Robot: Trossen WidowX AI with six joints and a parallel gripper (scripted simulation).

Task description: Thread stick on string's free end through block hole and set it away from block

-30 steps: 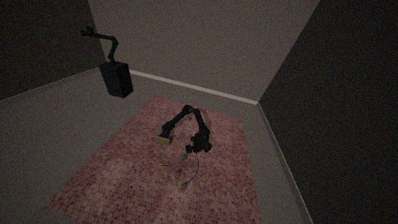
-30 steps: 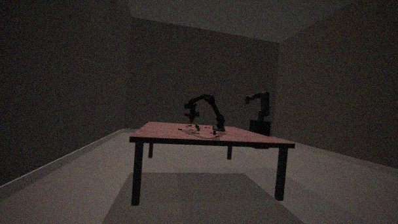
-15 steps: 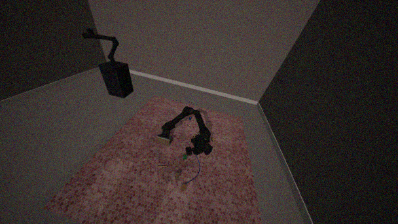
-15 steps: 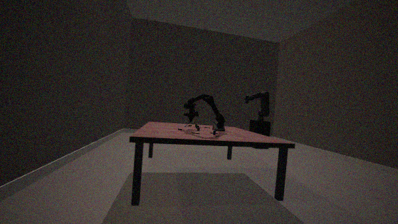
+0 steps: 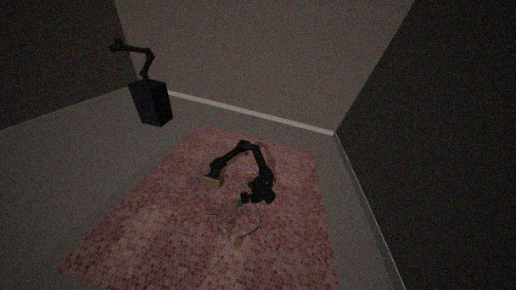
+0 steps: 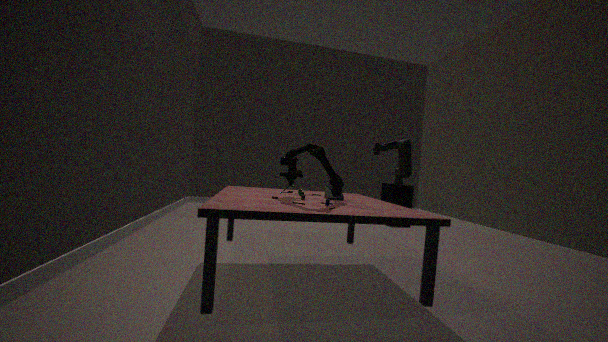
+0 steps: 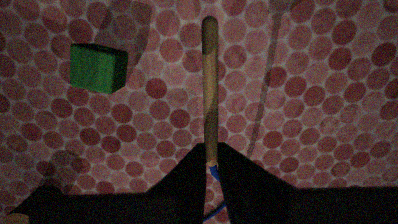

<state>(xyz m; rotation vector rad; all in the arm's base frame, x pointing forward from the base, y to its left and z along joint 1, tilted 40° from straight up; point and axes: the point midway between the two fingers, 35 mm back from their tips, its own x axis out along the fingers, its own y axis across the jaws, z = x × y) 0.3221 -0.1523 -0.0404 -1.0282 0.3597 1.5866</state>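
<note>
The round wooden button lies 40 mm behind my gripper tip, 220 mm to the right of it and 60 mm below it. Round my gripper tip: wooden spool 110 mm behind, 150 mm to the right, 50 mm below; green block 90 mm behind, 60 mm below; thin wooden stick 10 mm behind, 10 mm to the left.
</note>
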